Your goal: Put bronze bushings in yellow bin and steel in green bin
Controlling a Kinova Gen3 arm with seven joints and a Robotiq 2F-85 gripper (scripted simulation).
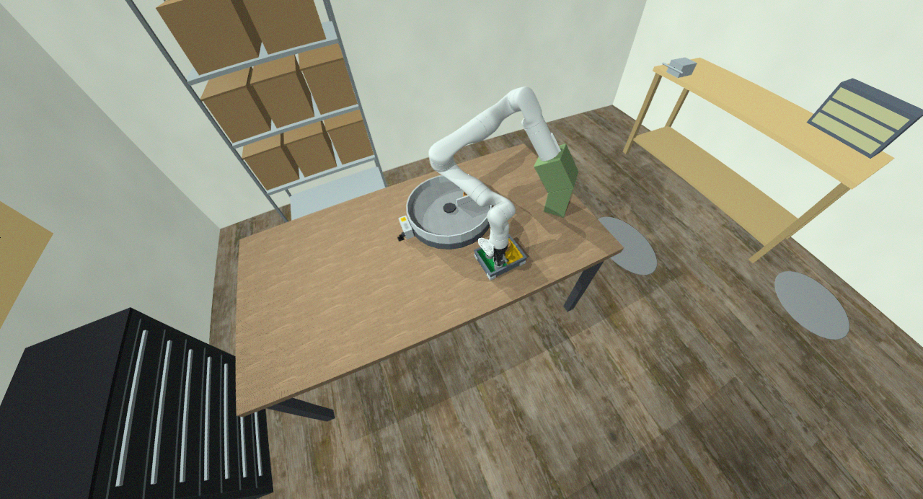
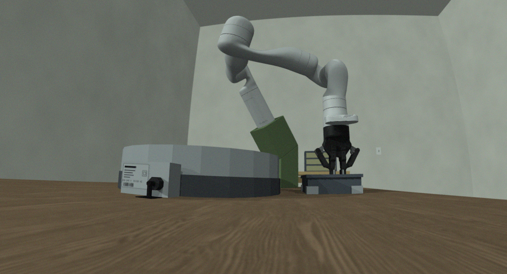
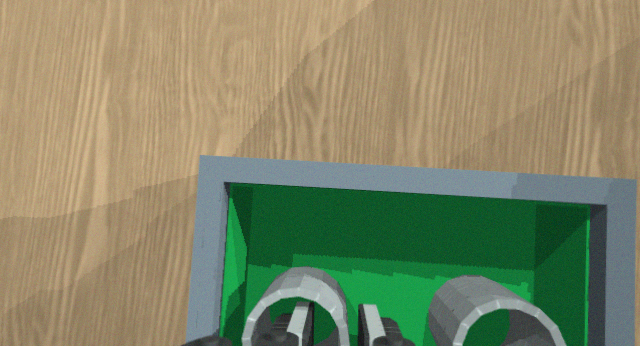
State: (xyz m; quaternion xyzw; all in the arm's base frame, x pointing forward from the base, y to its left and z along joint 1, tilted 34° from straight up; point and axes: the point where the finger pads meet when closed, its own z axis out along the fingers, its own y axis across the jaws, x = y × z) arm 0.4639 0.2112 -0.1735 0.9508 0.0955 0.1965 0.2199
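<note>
Now: the bin tray 3 cm behind my hand, 2 cm to the right of it and 2 cm below it. Round my hand: grey turntable (37 cm to the right, 8 cm ahead, 1 cm above).
</note>
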